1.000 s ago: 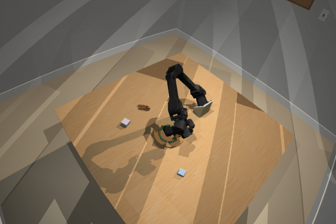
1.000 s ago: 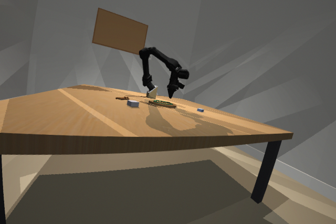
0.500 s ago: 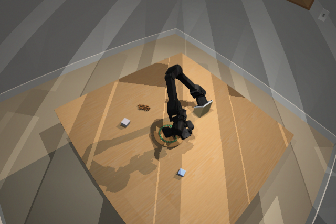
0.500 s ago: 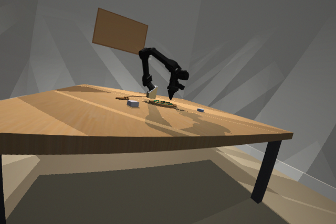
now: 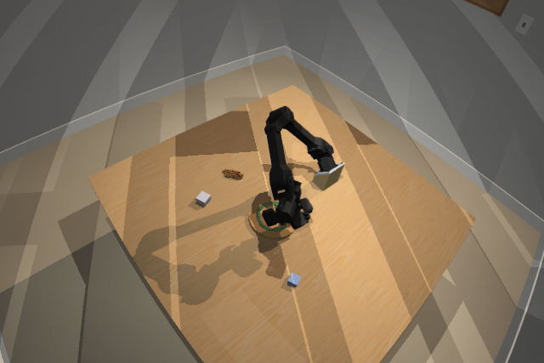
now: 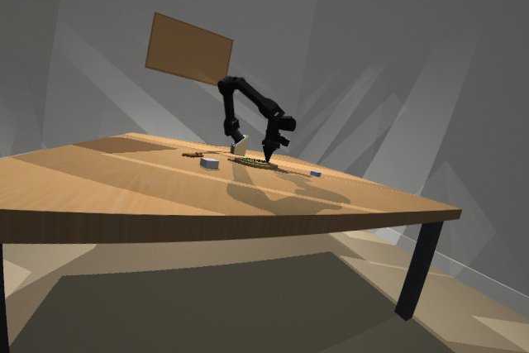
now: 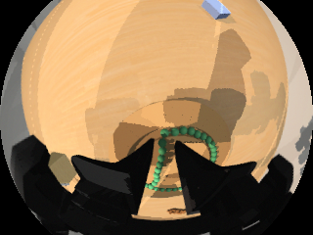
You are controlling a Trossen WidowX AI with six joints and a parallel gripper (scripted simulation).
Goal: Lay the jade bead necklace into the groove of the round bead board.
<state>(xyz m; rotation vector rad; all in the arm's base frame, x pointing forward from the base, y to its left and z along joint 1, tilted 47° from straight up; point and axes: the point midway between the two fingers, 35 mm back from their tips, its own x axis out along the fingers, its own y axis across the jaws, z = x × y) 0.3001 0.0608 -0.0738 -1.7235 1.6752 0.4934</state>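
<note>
My gripper tip is 50 mm to the left of the round wooden bead board, 10 mm short of it and 10 mm above it. The rest, counted from my gripper tip: blue block: 210 mm to the left, 110 mm ahead, 10 mm below; pale grey block: 270 mm to the right, 220 mm ahead, 10 mm below.
</note>
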